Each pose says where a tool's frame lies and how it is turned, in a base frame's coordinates. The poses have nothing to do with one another.
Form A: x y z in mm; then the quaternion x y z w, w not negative.
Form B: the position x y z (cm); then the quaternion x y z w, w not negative. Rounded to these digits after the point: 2 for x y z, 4 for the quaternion.
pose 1, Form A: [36.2, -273.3, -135.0, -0.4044, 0.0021, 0.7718, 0.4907]
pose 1, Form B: [3.62, -27.33, -13.50, -0.4044, 0.0021, 0.7718, 0.4907]
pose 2, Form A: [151.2, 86.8, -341.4, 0.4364, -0.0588, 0.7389, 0.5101]
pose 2, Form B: [15.12, 8.68, -34.14, 0.4364, -0.0588, 0.7389, 0.5101]
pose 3, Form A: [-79.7, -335.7, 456.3, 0.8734, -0.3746, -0.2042, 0.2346]
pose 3, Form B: [-7.97, -33.57, 45.63, 0.8734, -0.3746, -0.2042, 0.2346]
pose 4, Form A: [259.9, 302.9, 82.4, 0.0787, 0.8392, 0.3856, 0.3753]
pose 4, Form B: [25.99, 30.29, 8.24, 0.0787, 0.8392, 0.3856, 0.3753]
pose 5, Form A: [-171.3, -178.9, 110.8, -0.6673, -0.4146, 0.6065, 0.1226]
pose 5, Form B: [-17.13, -17.89, 11.08, -0.6673, -0.4146, 0.6065, 0.1226]
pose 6, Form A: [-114.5, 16.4, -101.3, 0.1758, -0.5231, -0.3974, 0.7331]
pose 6, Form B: [-11.45, 1.64, -10.13, 0.1758, -0.5231, -0.3974, 0.7331]
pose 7, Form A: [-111.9, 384.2, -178.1, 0.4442, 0.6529, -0.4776, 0.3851]
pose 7, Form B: [-11.19, 38.42, -17.81, 0.4442, 0.6529, -0.4776, 0.3851]
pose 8, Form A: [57.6, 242.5, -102.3, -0.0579, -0.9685, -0.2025, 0.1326]
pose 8, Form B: [5.76, 24.25, -10.23, -0.0579, -0.9685, -0.2025, 0.1326]
